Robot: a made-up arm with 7 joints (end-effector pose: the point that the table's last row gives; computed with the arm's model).
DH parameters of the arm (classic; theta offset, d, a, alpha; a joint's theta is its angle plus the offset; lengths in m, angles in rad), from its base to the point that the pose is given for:
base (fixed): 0 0.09 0 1.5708
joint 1: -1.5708 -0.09 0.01 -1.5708
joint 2: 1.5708 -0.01 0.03 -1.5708
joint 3: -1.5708 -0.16 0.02 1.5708
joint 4: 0 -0.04 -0.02 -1.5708
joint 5: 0 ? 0 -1.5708
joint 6: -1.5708 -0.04 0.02 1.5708
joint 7: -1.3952 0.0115 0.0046 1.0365
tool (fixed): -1.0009 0.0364 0 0
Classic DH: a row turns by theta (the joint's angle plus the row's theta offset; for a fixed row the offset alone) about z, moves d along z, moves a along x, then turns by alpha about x.
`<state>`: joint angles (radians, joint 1 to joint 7).
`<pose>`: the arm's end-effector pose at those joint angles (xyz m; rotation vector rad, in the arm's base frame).
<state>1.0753 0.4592 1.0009 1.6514 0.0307 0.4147 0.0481</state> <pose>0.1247 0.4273 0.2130 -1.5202 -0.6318 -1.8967</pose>
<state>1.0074 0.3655 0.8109 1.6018 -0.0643 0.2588 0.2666</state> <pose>0.2115 0.3913 0.2104 -1.5552 -0.0872 -1.8460</pose>
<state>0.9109 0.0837 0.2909 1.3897 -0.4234 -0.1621 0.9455</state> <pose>0.3912 0.2150 0.1245 -1.2433 1.5394 -1.4669</pose>
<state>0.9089 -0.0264 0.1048 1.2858 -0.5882 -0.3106 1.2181</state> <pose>0.4202 0.1386 0.0839 -0.9015 2.0869 -1.1474</pose>
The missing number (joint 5, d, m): -0.29
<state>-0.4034 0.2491 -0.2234 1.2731 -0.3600 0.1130 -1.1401</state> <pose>0.1323 0.1649 -0.2890 -1.8901 0.5270 -0.2242</pose>
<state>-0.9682 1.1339 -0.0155 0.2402 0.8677 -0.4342 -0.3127</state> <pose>-0.1055 0.5222 -0.0807 -1.9147 0.3198 0.6639</pose>
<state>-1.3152 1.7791 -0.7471 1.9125 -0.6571 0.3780 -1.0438</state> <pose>-0.0627 0.2346 -0.1770 -0.5286 2.3927 -0.2970</pose>
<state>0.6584 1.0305 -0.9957 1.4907 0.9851 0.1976 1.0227</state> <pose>0.2786 0.1083 -0.0560 1.3662 -2.0410 0.5727</pose>
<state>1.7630 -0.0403 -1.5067 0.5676 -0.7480 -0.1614 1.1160</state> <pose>0.4428 0.0105 0.1817 -0.2481 1.7729 0.6435</pose>
